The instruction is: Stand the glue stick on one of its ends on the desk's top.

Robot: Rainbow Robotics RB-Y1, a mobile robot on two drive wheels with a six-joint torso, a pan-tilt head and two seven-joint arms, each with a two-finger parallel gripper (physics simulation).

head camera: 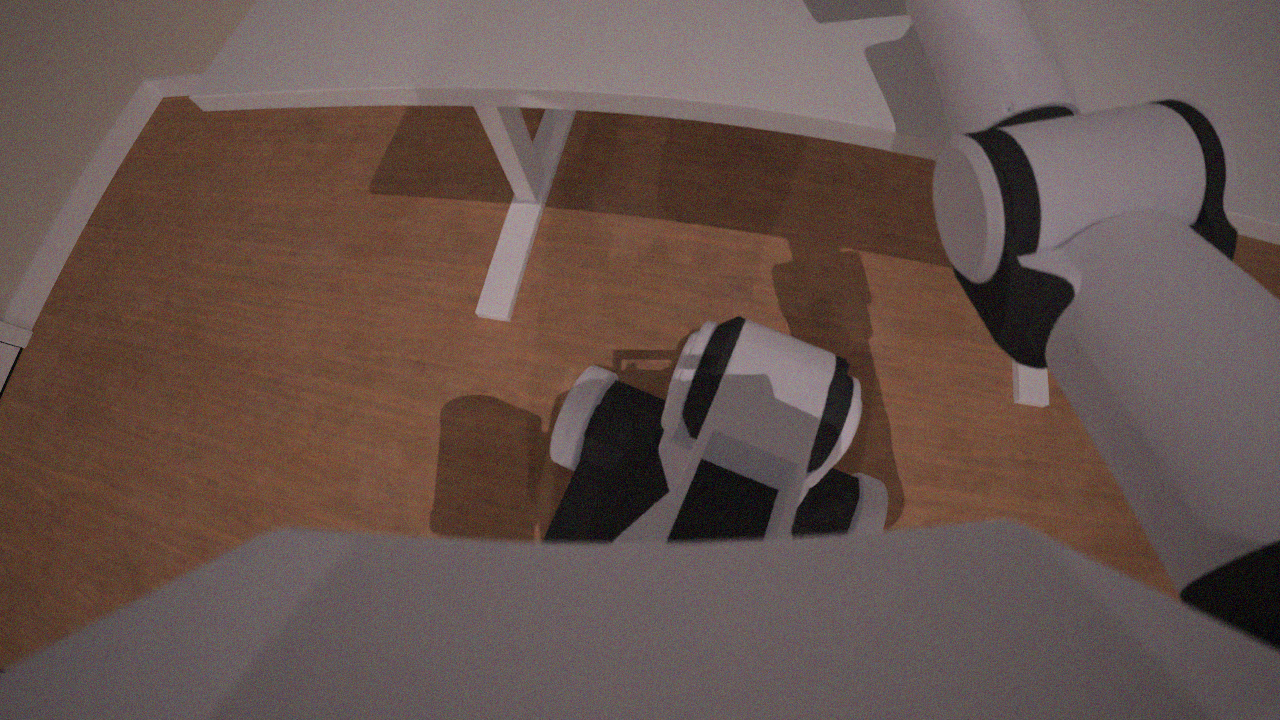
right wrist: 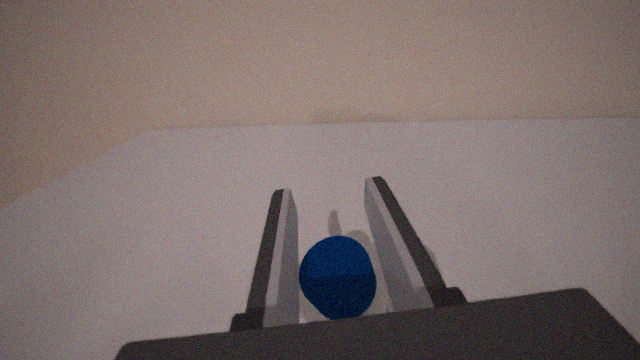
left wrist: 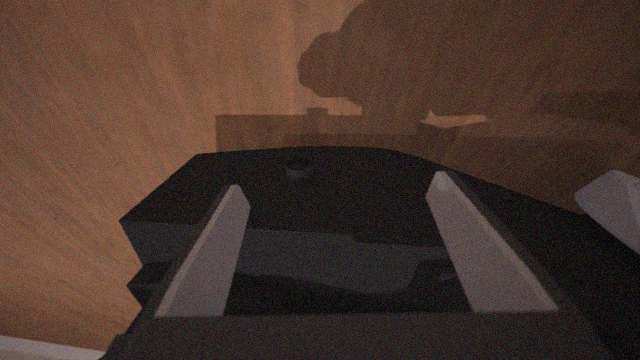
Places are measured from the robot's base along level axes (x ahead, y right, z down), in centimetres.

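Pixels of known places: left gripper, between the fingertips: [left wrist: 334, 190]; right gripper, between the fingertips: [right wrist: 329, 196].
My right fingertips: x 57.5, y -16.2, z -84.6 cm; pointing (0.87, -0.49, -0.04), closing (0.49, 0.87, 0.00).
Behind a point stands the place of what it marks.
The glue stick shows in the right wrist view as a round blue end [right wrist: 337, 277] @(y -14.5, x 54.2, z -83.8 cm), low between my right fingers. Its white body is hidden behind that end, so I cannot tell whether it lies or leans. My right gripper [right wrist: 329, 196] @(y -16.2, x 57.5, z -84.6 cm) is open a little, with narrow gaps beside the blue end, over the desk's white top [right wrist: 175, 200] @(y -46.1, x 61.3, z -72.0 cm) [head camera: 626, 53] @(y -22.8, x 23.6, z -72.0 cm). The glue stick and right gripper do not show in the head view. My left gripper [left wrist: 334, 190] @(y -24.8, x -41.0, z -17.5 cm) is wide open and empty, with black robot parts behind it and the wooden floor beyond.
In the head view, my right arm [head camera: 1109, 170] @(y 8.6, x 10.7, z -86.4 cm) reaches over the desk's right part. A white desk leg [head camera: 510, 259] stands on the wooden floor [head camera: 268, 295] @(y -125.5, x -5.2, z -0.1 cm). A wall [right wrist: 320, 55] @(y -35.0, x 95.7, z -86.2 cm) rises behind the desk. Shadows fall across the desk top and floor.
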